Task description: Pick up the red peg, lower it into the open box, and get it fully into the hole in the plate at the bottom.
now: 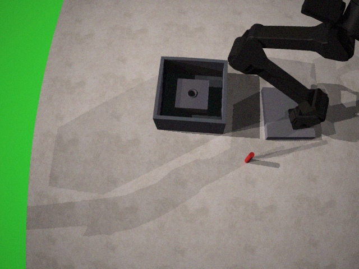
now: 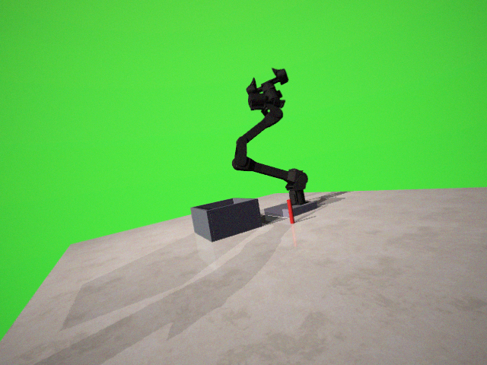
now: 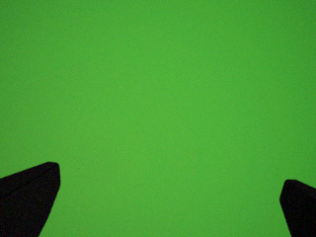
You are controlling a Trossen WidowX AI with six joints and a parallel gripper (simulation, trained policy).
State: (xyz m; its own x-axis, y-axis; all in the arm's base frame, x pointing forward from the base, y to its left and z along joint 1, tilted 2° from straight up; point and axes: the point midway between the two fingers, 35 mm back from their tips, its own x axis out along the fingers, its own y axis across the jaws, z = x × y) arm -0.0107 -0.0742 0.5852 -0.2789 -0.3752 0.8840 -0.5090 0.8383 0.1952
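The red peg lies 600 mm below my gripper tip, 220 mm ahead of it and 200 mm to the left of it. The rest, counted from my gripper tip: plate (590 mm below, 350 mm ahead); dark box (610 mm below, 350 mm ahead).
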